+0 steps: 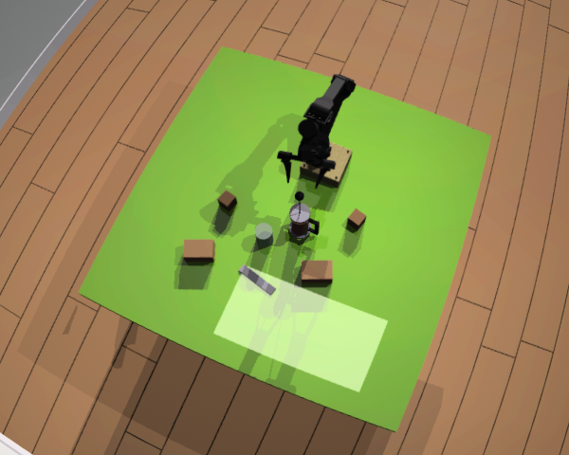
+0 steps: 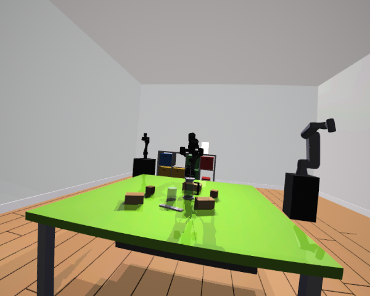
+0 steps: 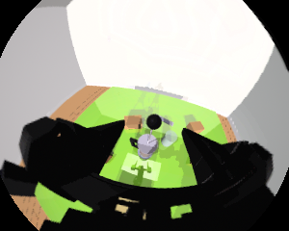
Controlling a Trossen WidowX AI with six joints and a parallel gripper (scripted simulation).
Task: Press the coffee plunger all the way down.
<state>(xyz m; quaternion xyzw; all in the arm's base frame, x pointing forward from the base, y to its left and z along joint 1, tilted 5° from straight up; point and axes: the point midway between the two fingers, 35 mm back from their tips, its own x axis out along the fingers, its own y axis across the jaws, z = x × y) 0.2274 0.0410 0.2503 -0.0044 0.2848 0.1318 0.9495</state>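
My gripper tip is now 3 cm short of the coffee press, 2 cm to the right of it and 16 cm above it.
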